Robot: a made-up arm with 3 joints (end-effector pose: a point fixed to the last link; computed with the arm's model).
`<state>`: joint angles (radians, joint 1 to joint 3).
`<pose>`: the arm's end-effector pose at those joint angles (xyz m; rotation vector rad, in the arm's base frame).
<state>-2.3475 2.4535 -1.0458</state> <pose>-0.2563 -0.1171 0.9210 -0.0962 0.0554 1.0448</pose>
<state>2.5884 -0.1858 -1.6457</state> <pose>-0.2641 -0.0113 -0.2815 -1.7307 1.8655 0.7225</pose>
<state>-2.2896 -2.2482 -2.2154</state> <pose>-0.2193 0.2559 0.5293 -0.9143 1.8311 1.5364</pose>
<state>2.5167 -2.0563 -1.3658</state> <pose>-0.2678 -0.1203 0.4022 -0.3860 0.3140 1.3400</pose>
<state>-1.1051 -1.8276 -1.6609</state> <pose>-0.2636 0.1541 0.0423 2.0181 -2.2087 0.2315</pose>
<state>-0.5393 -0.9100 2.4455</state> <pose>0.0197 -0.1171 0.2755 0.6139 1.6919 -1.9110</pose>
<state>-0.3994 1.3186 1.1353</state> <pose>0.0347 0.7737 0.4820 -0.8156 -0.5201 -1.0508</pose>
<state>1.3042 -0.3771 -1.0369</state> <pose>-0.2558 0.4489 0.0305 -0.8402 0.4793 0.9589</pose>
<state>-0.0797 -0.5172 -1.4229</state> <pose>-0.2681 0.1211 0.5351 0.4915 -0.4238 1.3774</pose>
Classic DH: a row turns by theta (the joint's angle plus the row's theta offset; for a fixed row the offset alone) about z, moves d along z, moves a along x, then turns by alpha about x. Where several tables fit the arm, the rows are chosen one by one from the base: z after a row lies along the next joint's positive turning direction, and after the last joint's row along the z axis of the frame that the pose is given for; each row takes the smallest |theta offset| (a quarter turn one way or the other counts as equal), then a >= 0, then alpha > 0; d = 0 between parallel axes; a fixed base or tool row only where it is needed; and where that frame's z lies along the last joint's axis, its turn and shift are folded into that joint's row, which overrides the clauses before.
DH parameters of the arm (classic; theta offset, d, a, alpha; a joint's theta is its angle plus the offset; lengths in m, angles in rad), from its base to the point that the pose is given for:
base (fixed): -1.5708 0.181 0 1.5708
joint 1: 0.1297 0 -0.3743 0
joint 2: -0.1297 0.1032 0 1.5708
joint 3: -0.1448 0 -0.1649 3.1416
tool (fixed): 1.426 0.4504 0 0

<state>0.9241 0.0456 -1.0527</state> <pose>-0.2567 0.5905 0.0607 -0.8757 0.5088 0.9659</pose>
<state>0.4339 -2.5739 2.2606</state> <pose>0.0378 -0.0169 -0.3337 1.0429 2.2124 -1.2109</pose>
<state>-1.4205 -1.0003 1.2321</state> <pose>0.0428 -0.2514 0.2529 2.0397 1.4440 -0.5442</pose>
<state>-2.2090 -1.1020 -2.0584</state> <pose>-0.2362 -0.0102 0.0804 -1.5704 2.6103 0.2216</pose>
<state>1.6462 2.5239 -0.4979</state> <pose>-0.2020 -0.5301 -0.3048 2.0617 -0.5241 0.2961</pose>
